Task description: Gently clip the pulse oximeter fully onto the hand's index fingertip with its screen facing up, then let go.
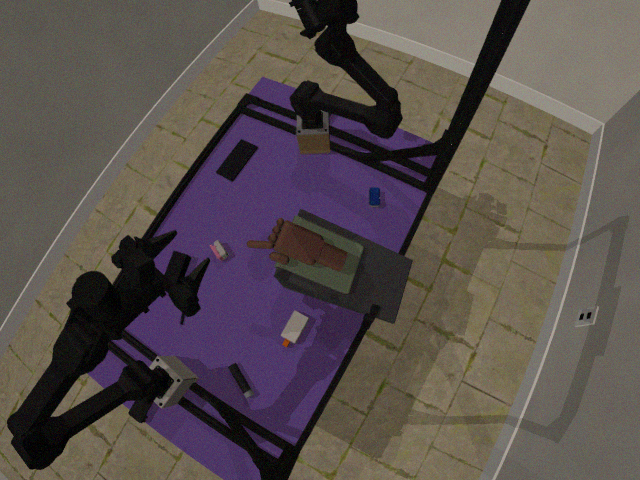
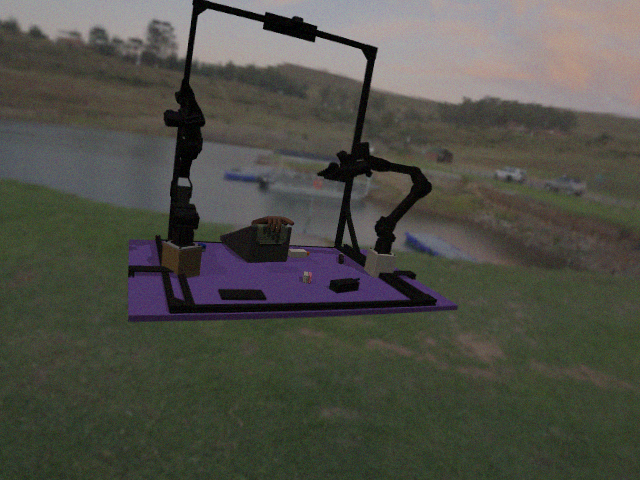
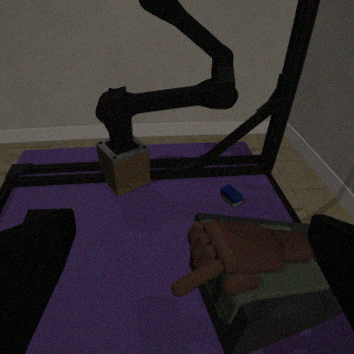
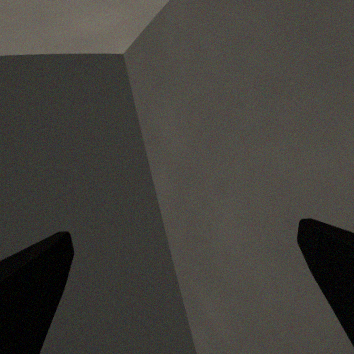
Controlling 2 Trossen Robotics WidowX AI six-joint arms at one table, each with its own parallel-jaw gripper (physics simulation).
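Frame: origin at the left arm's base, x up, y ahead, z left, level; centimetres.
Seen in the pictures: left gripper, fingertip midpoint: point(image 1: 192, 245) point(image 2: 320, 176) point(image 3: 194, 223); right gripper, fingertip midpoint: point(image 2: 187, 86) point(image 4: 186, 236); left arm's base, origin of the base link: point(image 1: 159, 382) point(image 2: 382, 251); right arm's base, origin of the base link: point(image 1: 312, 120) point(image 2: 182, 243) point(image 3: 121, 144).
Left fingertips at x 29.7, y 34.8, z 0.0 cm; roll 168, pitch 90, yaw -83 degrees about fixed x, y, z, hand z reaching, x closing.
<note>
Offsets run from my left fingertips to a thing's top centre. "pt": to the spot under its first point. Level surfaces: height alone.
The brown hand point(image 1: 299, 242) point(image 2: 272, 222) point(image 3: 245, 245) lies on a green pad on a dark wedge. Its index finger point(image 1: 257, 243) point(image 3: 195, 279) sticks out, bare. A small pink-and-white piece {pt dy +3.0, dx -37.1, dz +13.4 cm} point(image 1: 218, 250) point(image 2: 307, 277) lies beyond the fingertip; a small blue piece with a pale underside {dy +44.3, dx -37.0, dz -14.8 cm} point(image 1: 374, 196) point(image 3: 231, 195) lies at the far side. I cannot tell for certain which is the oximeter. My left gripper point(image 1: 191, 246) point(image 2: 322, 173) point(image 3: 194, 223) is open and empty, high above the mat. My right gripper point(image 4: 186, 236) is open and empty, raised and facing the walls.
A white box with an orange end {dy -2.0, dx -37.5, dz -18.7 cm} point(image 1: 295, 326) point(image 2: 297, 253), a dark cylinder {dy -22.1, dx -37.5, dz -15.4 cm} point(image 1: 240, 379) and a flat black slab {dy +30.8, dx -39.5, dz +31.2 cm} point(image 1: 236, 160) point(image 2: 241, 294) lie on the purple mat {dx -40.2 cm} point(image 1: 206, 320). A black block {dy -9.9, dx -36.7, dz +21.1 cm} point(image 2: 344, 285) stands near the edge. A black frame with tall posts point(image 1: 478, 82) surrounds the area.
</note>
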